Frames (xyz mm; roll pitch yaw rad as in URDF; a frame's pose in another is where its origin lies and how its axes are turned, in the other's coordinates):
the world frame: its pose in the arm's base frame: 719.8 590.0 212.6 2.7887 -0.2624 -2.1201
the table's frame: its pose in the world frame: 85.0 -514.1 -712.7 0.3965 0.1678 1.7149
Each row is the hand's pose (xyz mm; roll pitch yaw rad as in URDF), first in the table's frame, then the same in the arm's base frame.
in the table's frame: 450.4 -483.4 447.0 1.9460 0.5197 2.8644
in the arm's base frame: 602.9 117.3 905.1 -1.6866 0.1844 -0.3024
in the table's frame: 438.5 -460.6 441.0 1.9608 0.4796 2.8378
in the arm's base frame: 622.4 126.7 890.0 -1.6586 0.2307 -0.3003
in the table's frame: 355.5 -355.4 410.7 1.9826 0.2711 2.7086
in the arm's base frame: 731.0 151.7 809.6 -1.5826 0.4706 -0.2815
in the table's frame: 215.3 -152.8 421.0 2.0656 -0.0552 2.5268
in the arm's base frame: 878.9 199.0 618.1 -1.4475 0.8410 -0.2296
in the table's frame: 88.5 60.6 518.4 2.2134 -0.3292 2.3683
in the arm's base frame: 959.8 245.3 368.2 -1.2452 1.1514 -0.1295
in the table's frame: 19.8 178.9 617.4 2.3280 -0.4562 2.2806
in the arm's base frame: 971.2 262.9 200.7 -1.0428 1.2958 -0.0007
